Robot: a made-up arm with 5 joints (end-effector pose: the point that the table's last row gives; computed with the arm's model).
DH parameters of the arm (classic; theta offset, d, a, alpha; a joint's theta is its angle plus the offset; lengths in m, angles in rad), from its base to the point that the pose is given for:
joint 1: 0 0.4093 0 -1.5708
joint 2: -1.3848 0 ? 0
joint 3: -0.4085 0 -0.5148 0
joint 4: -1.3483 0 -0.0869 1.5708
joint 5: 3.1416 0.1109 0 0
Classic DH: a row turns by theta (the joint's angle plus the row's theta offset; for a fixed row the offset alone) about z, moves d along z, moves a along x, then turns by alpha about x.
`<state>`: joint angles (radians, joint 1 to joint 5).
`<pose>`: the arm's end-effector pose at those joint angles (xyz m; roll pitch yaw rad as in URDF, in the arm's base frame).
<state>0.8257 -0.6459 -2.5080 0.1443 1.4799</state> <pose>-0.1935 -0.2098 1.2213 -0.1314 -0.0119 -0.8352</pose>
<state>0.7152 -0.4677 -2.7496 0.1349 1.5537</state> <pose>-0.2192 -0.1904 1.2209 -0.0592 -0.0010 -0.8727</pose>
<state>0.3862 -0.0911 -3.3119 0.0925 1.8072</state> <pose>-0.2999 -0.1219 1.1708 0.1643 -0.0394 -0.9514</pose>
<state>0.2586 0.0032 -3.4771 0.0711 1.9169</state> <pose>-0.3325 -0.0879 1.1398 0.2464 -0.0877 -0.9770</pose>
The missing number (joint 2, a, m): 0.212
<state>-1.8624 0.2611 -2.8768 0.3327 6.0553</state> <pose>-0.0784 -0.2611 1.2300 0.2559 -0.8291 0.9382</pose>
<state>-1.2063 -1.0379 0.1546 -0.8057 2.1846</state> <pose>0.1428 -0.3742 0.4174 -1.4265 0.6089 -2.6942</pose>
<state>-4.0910 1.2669 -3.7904 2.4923 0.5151</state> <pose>-0.2906 0.4059 0.8011 -3.1262 -0.0272 1.6769</pose>
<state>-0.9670 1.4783 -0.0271 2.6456 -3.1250</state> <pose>-0.1326 0.1922 0.3518 0.0235 0.9550 -0.9383</pose>
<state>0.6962 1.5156 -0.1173 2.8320 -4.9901</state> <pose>-0.1588 -0.1328 0.3120 -1.0725 -0.2454 -1.0060</pose>
